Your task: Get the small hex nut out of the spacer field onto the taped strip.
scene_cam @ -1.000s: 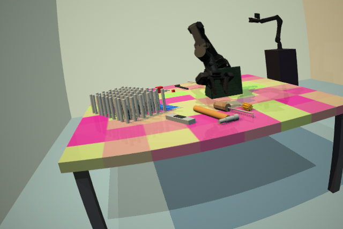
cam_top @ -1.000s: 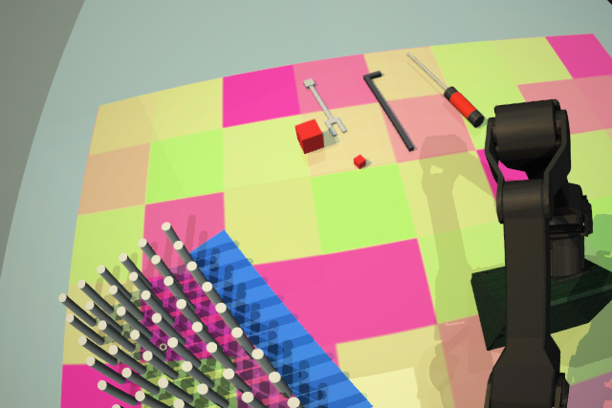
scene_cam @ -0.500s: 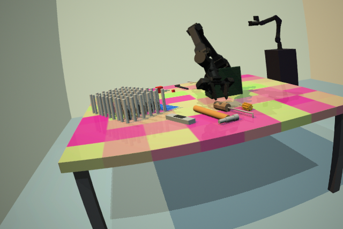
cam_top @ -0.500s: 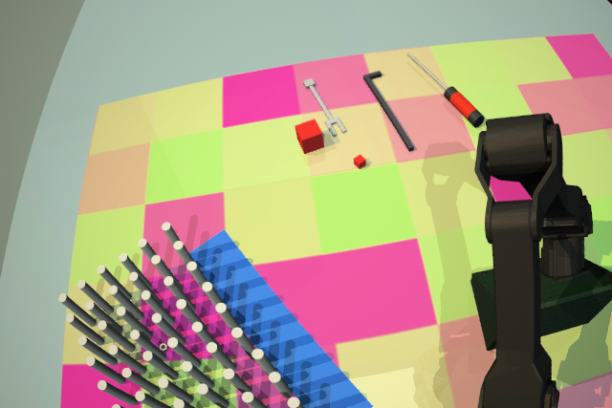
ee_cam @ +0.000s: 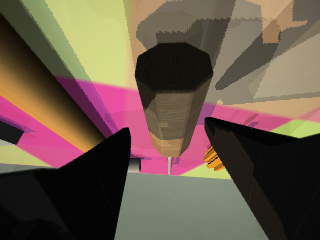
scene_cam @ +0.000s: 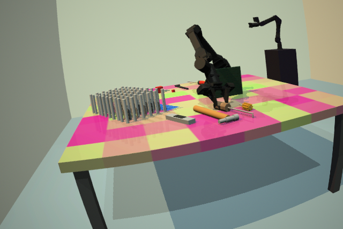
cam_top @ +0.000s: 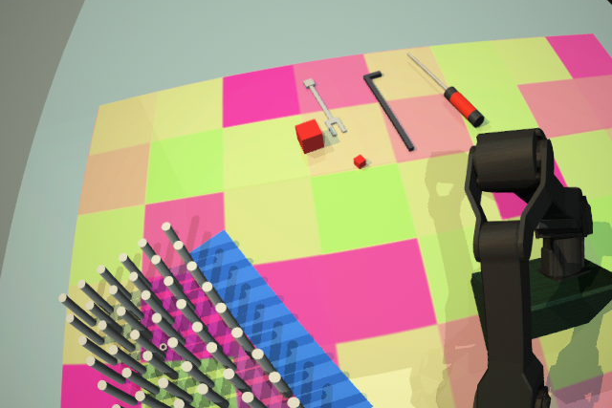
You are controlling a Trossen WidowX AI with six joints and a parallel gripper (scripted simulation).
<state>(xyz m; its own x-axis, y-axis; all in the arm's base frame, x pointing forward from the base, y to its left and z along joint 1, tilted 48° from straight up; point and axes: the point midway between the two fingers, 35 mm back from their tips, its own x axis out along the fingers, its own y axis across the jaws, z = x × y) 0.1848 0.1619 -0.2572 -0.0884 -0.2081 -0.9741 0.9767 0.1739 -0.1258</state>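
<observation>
My gripper tip is now 20 mm past the wooden-handled awl, 100 mm to the right of it and 10 mm above it. The rest, counted from my gripper tip: blue taped strip: 270 mm ahead, 400 mm to the right, 30 mm below; orange part: 90 mm behind, 70 mm to the left, 10 mm below; grey flat box: 210 mm ahead, 20 mm to the left, 10 mm below.
</observation>
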